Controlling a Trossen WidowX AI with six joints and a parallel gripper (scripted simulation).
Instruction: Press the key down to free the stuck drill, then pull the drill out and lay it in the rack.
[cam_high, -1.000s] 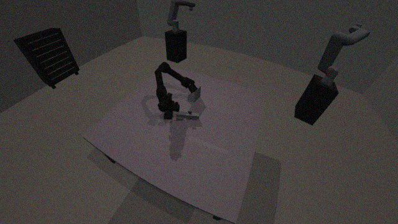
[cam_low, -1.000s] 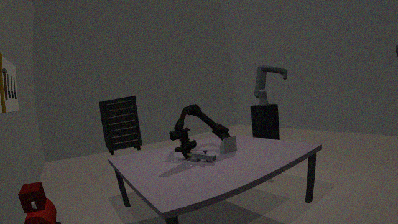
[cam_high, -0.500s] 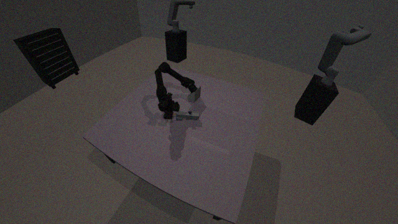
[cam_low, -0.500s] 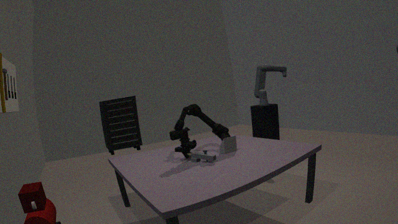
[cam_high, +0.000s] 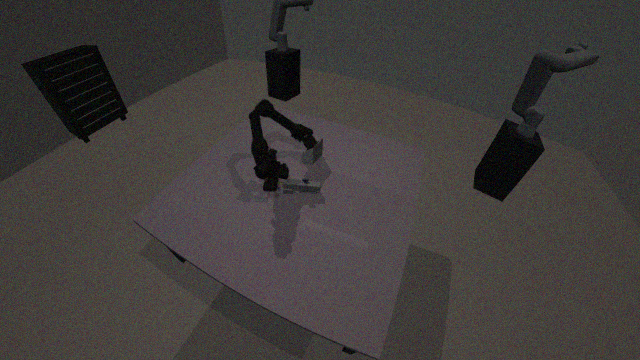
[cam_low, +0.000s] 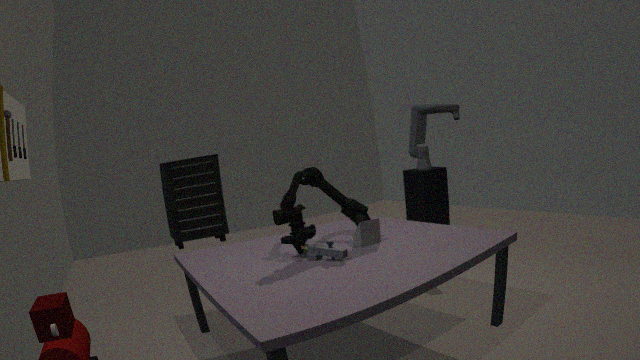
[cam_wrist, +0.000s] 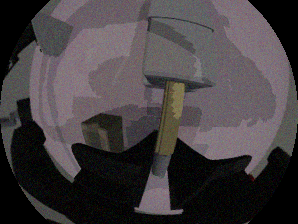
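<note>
The grey rack lies 50 mm behind my gripper tip and 60 mm to the right of it. Also, from my gripper tip: key (90 mm behind, 140 mm to the left, 30 mm above); then grey block (70 mm behind, 120 mm to the left, 10 mm above); then yellow drill (20 mm behind, 30 mm to the left, 30 mm above).
</note>
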